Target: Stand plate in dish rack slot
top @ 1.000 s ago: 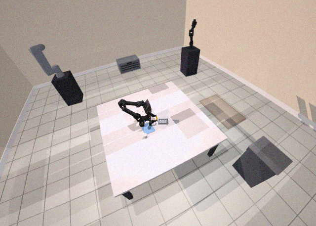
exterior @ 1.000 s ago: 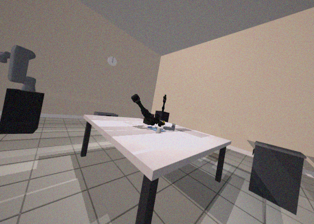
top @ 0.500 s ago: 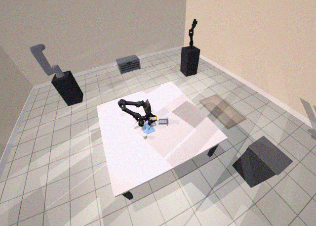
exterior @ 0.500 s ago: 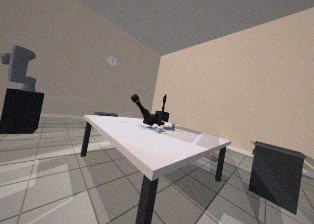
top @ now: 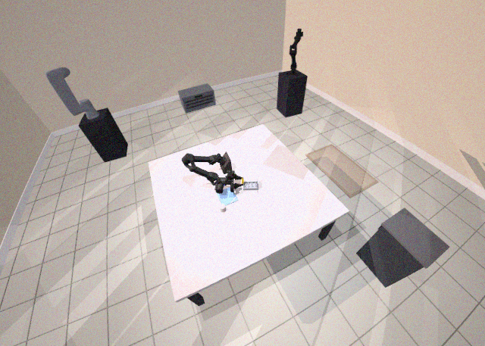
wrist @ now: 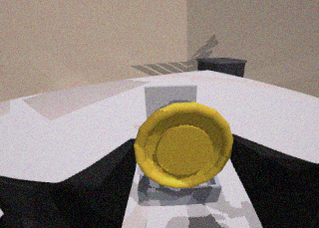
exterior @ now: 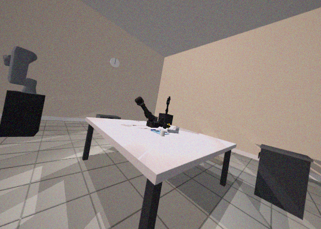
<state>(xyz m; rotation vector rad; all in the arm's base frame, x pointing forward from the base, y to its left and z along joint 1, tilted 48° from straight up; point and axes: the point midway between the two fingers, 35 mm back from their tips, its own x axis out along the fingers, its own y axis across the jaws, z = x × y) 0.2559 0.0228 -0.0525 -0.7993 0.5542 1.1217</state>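
Right now my gripper tip is 5 cm to the right of the grey dish rack, 5 cm above it and 2 cm short of it. From my gripper tip the other things lie so: blue mat 16 cm to the right, 7 cm below, 4 cm ahead; blue spoon 18 cm to the right, 7 cm below, 7 cm behind; yellow plate 1 cm to the right.
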